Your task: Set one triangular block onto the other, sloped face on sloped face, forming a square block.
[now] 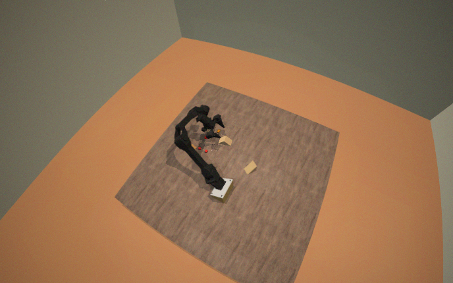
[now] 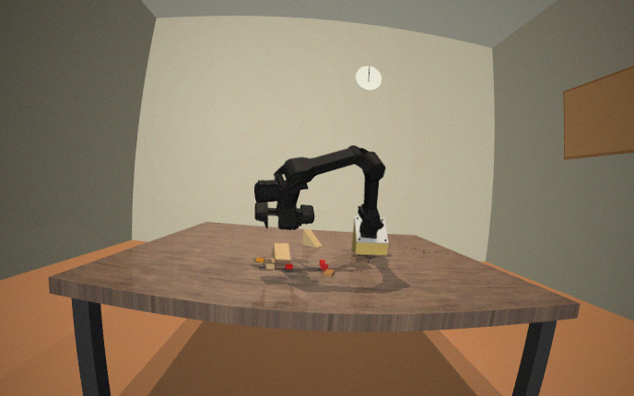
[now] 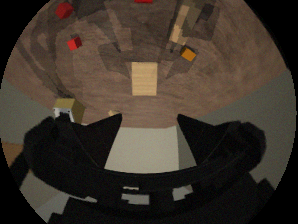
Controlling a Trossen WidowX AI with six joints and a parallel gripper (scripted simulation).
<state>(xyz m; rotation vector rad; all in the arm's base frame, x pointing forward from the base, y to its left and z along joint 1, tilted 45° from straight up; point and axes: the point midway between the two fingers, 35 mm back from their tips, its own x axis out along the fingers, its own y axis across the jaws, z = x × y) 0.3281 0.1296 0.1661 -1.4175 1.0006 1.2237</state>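
Now: the triangular block 20 mm to the right of my gripper tip and 80 mm below it. Also, from my gripper tip: orange piece 50 mm ahead, 70 mm to the left, 100 mm below.
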